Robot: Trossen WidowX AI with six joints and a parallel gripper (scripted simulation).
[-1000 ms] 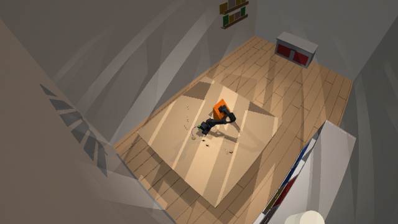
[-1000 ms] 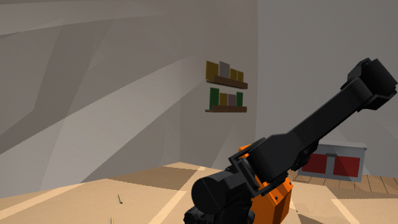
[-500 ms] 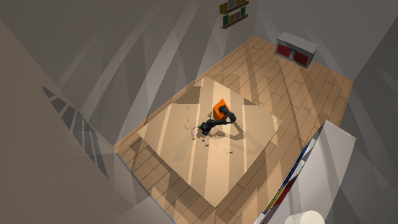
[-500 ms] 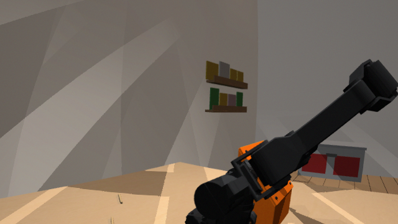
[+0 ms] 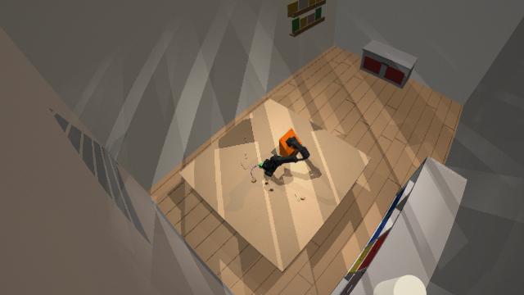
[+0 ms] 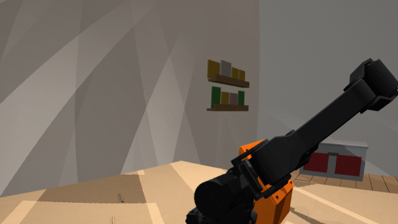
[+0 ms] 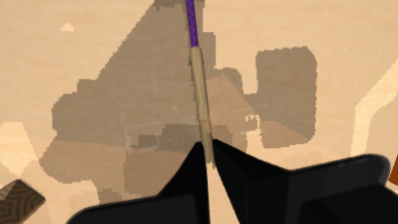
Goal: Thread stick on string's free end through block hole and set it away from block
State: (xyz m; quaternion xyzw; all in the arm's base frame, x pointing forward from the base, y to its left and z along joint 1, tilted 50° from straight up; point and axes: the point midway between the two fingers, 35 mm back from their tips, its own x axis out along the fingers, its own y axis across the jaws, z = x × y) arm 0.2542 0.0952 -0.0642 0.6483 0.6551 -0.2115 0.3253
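Right now my gripper tip is 4 cm to the left of the thin wooden stick, 1 cm below it and 1 cm short of it. The rest, counted from my gripper tip: green block (12 cm to the right, 2 cm ahead, 2 cm above); then round wooden button (17 cm ahead, 7 cm to the right, 1 cm above).
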